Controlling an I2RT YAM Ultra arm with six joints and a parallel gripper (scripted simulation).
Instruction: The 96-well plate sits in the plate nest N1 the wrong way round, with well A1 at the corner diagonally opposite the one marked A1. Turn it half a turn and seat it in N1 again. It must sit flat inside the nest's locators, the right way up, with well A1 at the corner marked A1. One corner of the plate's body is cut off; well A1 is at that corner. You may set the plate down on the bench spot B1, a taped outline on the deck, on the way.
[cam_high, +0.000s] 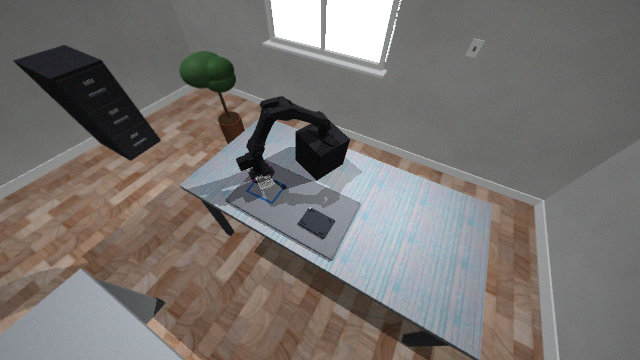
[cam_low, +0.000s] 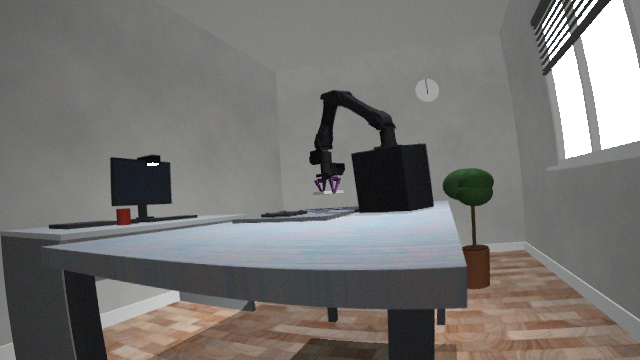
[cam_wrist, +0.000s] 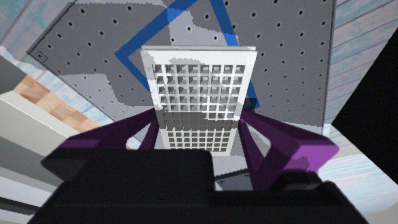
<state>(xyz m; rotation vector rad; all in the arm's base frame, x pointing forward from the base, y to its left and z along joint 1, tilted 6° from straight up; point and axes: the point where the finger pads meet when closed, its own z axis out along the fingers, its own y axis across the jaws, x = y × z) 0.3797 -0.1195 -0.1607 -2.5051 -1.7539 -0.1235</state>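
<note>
My gripper is now right at the white 96-well plate. The rest, counted from my hand: dark plate nest N1: 10 mm behind, 380 mm to the left, 80 mm below.
</note>
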